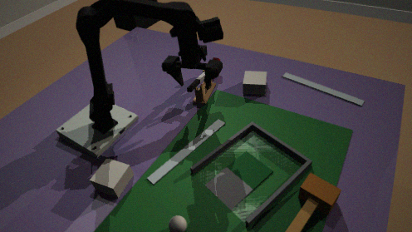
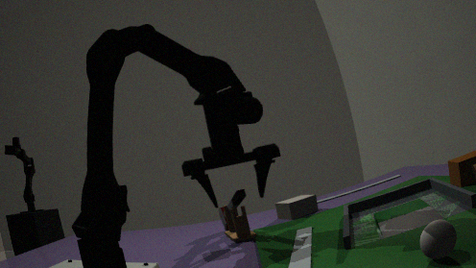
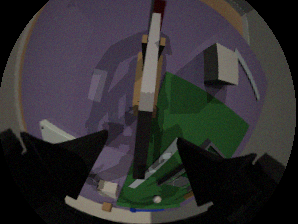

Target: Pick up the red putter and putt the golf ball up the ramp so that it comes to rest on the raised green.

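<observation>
Right now my gripper tip is 70 mm to the right of the wooden stand, 50 mm above it and 20 mm past it. Also, from my gripper tip: red putter (100 mm to the left, 30 mm behind, 20 mm below); white golf ball (380 mm to the right, 230 mm ahead, 60 mm below).
</observation>
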